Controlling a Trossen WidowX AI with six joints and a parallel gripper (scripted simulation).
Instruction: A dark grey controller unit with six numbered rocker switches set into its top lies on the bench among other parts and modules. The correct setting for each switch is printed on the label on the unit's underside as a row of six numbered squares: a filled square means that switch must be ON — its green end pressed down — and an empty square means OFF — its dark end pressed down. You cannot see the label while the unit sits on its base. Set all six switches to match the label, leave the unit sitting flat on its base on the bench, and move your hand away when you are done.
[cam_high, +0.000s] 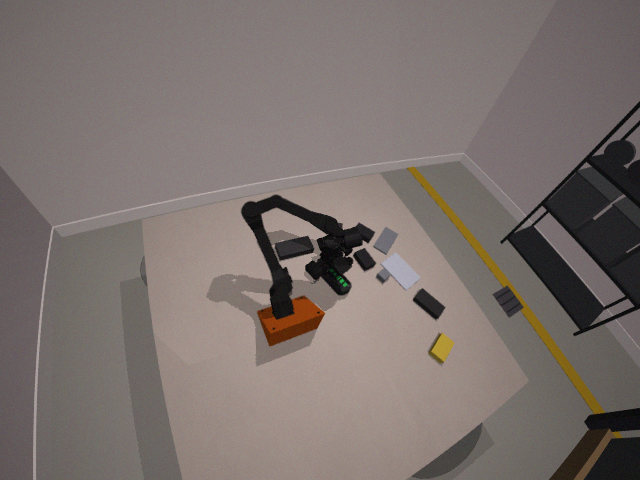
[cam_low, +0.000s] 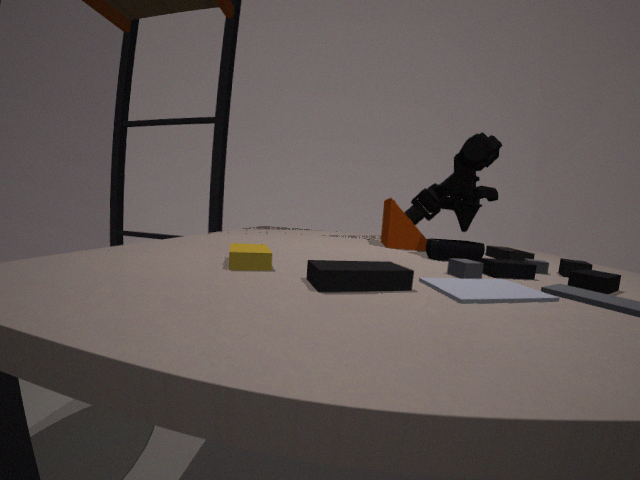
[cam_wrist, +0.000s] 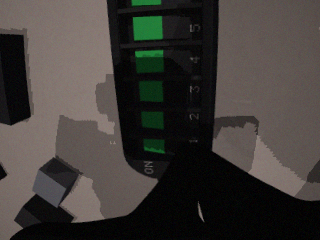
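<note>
The small black block is 200 mm ahead of my gripper tip, 20 mm to the left of it and 60 mm below it. Round my gripper tip: small grey block: 240 mm ahead, 80 mm to the right, 60 mm below; then grey plate: 370 mm ahead, 80 mm to the left, 70 mm below; then pale flat sheet: 340 mm ahead, 90 mm to the right, 70 mm below.
</note>
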